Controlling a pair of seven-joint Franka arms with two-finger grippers.
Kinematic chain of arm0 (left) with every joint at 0, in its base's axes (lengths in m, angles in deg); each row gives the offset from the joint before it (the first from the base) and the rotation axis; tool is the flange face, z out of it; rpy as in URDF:
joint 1: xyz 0 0 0.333 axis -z
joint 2: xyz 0 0 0 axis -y
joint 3: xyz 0 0 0.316 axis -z
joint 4: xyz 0.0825 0 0 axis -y
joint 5: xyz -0.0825 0 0.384 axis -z
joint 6: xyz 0 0 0 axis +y
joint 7: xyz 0.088 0 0 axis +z
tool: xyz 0 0 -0.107 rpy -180 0 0
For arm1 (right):
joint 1: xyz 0 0 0.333 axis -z
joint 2: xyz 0 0 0 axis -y
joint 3: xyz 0 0 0.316 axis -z
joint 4: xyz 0.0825 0 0 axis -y
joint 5: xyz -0.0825 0 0.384 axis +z
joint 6: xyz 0 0 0 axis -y
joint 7: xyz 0.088 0 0 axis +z
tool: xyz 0 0 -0.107 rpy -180 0 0
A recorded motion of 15 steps. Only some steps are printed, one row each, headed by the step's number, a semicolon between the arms.
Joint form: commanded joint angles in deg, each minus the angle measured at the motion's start. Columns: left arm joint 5, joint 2, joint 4, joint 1, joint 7, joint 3, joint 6; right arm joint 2, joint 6, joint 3, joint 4, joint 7, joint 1, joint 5.
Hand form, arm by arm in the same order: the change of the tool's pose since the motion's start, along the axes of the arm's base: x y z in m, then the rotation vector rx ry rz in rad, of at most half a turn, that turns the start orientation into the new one. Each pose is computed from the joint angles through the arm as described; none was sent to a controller.
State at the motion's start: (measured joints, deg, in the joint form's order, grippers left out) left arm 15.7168 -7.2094 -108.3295 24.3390 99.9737 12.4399 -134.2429; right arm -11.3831 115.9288 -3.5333 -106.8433 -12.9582 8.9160 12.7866
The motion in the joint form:
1: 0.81 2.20 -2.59 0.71 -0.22 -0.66 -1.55; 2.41 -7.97 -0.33 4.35 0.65 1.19 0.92
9: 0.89 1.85 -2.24 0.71 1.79 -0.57 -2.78; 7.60 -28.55 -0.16 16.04 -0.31 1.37 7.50
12: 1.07 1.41 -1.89 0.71 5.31 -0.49 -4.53; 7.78 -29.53 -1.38 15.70 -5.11 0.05 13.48
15: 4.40 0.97 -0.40 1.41 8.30 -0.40 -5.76; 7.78 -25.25 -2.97 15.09 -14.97 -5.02 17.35
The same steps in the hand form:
1: -0.0095 0.0053 0.0034 -0.0103 -0.0155 0.0080; -0.0047 -0.0038 0.0499 0.0281 0.0119 0.0188
9: -0.0068 0.0034 0.0053 -0.0281 -0.0185 0.0450; -0.0358 0.0176 0.1755 0.1594 0.0511 0.0744
12: -0.0031 0.0016 0.0073 -0.0559 -0.0158 0.1090; -0.0371 0.0539 0.1782 0.2610 0.0875 0.0401
15: -0.0024 -0.0080 0.0184 -0.1284 0.0099 0.1743; -0.0338 0.1229 0.1818 0.3130 0.1032 -0.0362

